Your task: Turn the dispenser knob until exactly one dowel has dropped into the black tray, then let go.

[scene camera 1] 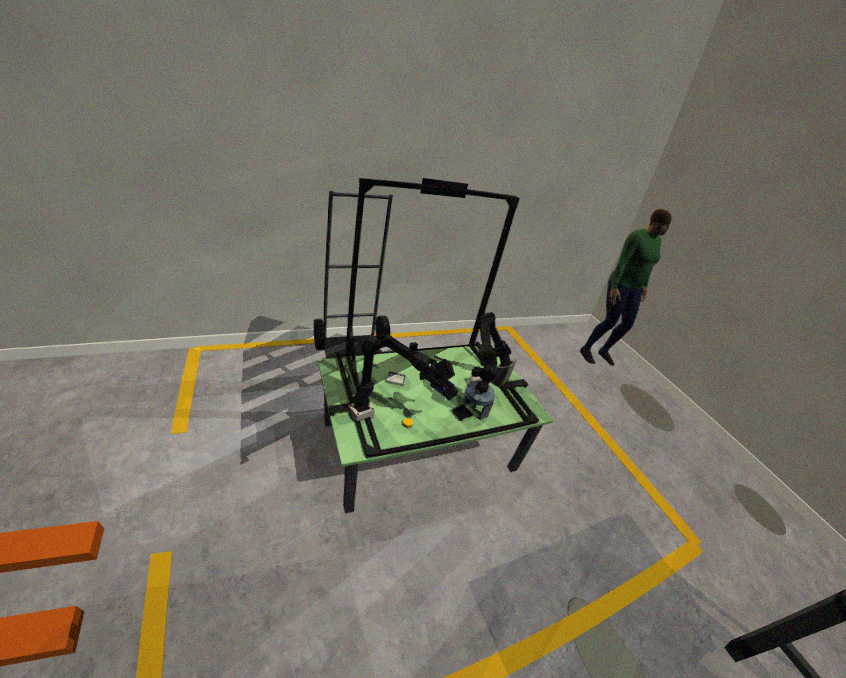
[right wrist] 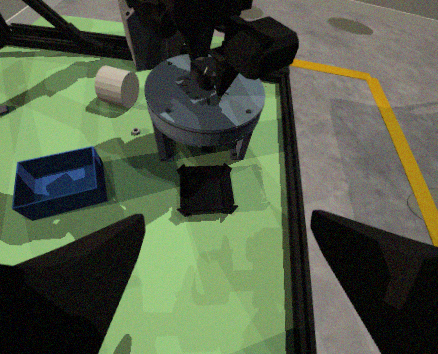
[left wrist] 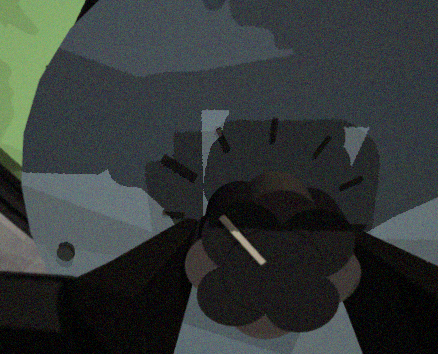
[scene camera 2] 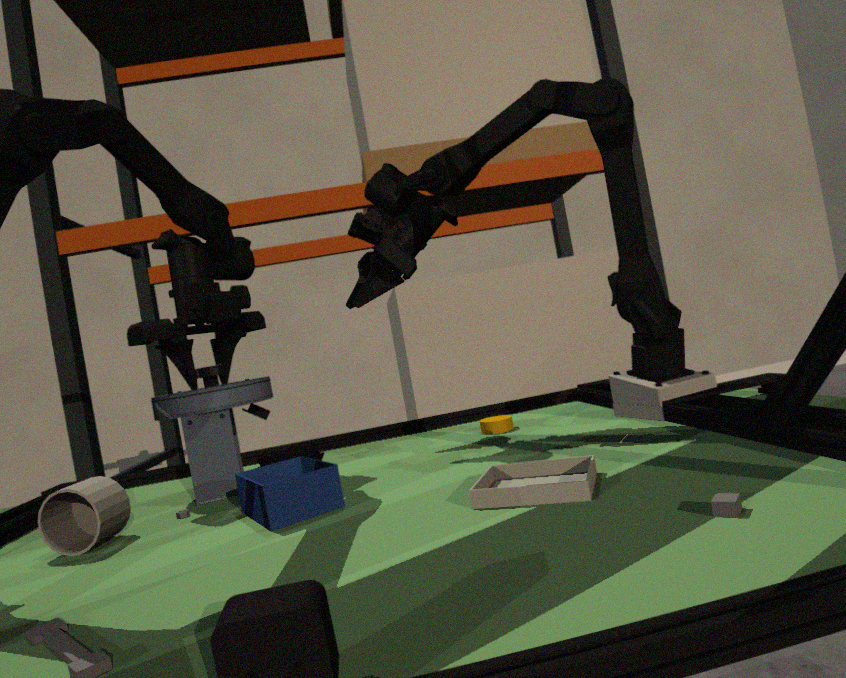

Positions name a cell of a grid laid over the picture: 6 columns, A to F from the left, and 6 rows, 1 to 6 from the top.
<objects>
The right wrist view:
my left gripper: C2
my right gripper: D4
blue bin: A4, on the table
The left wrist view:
my left gripper: D4
dark lobed knob: D5
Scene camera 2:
my left gripper: B4
my right gripper: C3
blue bin: B5
grey tray: E5, on the table
</objects>
